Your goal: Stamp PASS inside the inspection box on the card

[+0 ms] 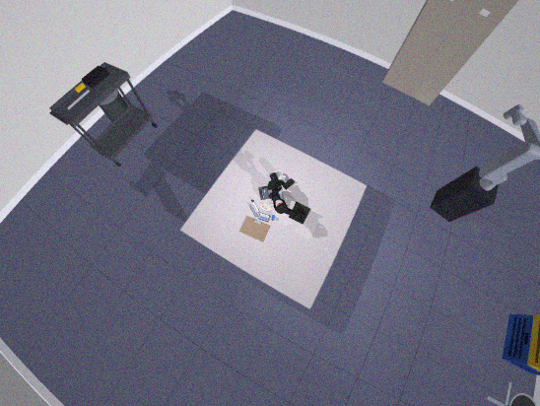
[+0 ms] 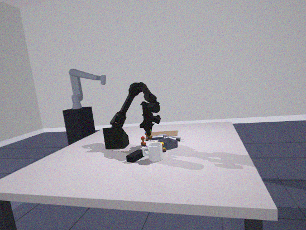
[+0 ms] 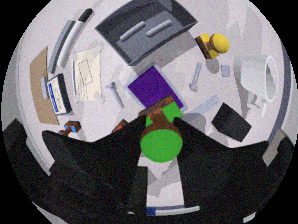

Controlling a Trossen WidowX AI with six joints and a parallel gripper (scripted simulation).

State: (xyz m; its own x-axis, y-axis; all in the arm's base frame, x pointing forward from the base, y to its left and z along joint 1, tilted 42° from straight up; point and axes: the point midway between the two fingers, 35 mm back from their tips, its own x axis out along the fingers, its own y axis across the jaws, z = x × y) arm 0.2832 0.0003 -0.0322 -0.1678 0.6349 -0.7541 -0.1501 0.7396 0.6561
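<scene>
Now: the purple ink pad 80 mm below my gripper tip. The rest, counted from my gripper tip: yellow-knobbed stamp (100 mm ahead, 70 mm below, 60 mm to the right); then dark tray (110 mm ahead, 80 mm below, 40 mm to the left); then red-knobbed stamp (80 mm behind, 70 mm below, 50 mm to the left).
</scene>
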